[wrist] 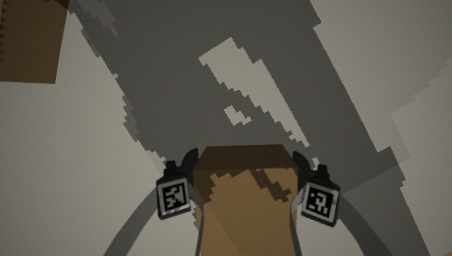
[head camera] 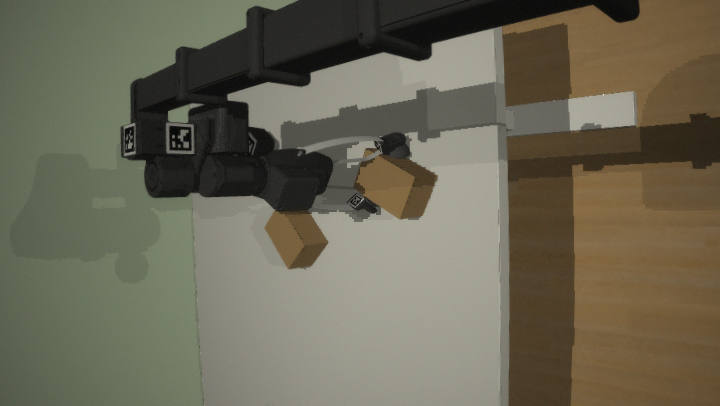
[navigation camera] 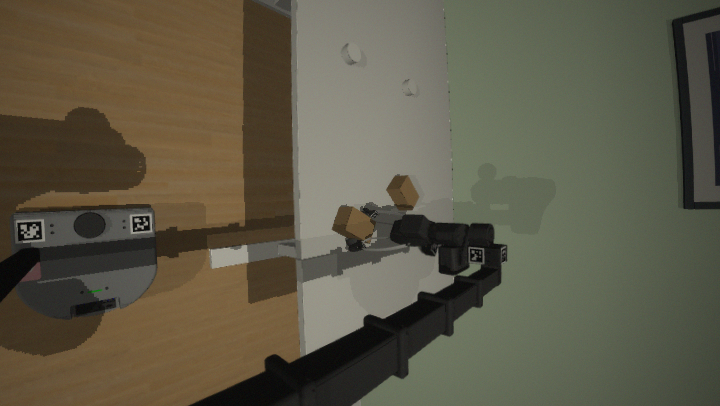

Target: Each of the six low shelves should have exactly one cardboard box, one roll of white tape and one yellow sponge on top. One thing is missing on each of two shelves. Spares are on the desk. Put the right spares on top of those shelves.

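Note:
A cardboard box (head camera: 393, 189) (navigation camera: 348, 221) (wrist: 245, 215) stands on the white desk (head camera: 352, 312) (navigation camera: 373, 136). My gripper (head camera: 381, 174) (navigation camera: 363, 227) (wrist: 245, 168) has one fingertip against each side of this box and is shut on it. A second, smaller-looking cardboard box (head camera: 296, 239) (navigation camera: 402, 191) (wrist: 30, 45) stands apart from it, closer to the wall. Two white tape rolls (navigation camera: 352, 53) (navigation camera: 410, 87) stand farther along the desk in the navigation view. No yellow sponge and no low shelf can be made out in these views.
The green wall (head camera: 90, 327) (navigation camera: 564, 302) runs along the desk's far side, with a framed picture (navigation camera: 684, 126) on it. My arm (head camera: 312, 40) (navigation camera: 352, 353) reaches over the desk. My base (navigation camera: 90, 259) stands on the wooden floor (head camera: 645, 302) (navigation camera: 171, 75) in front of the desk.

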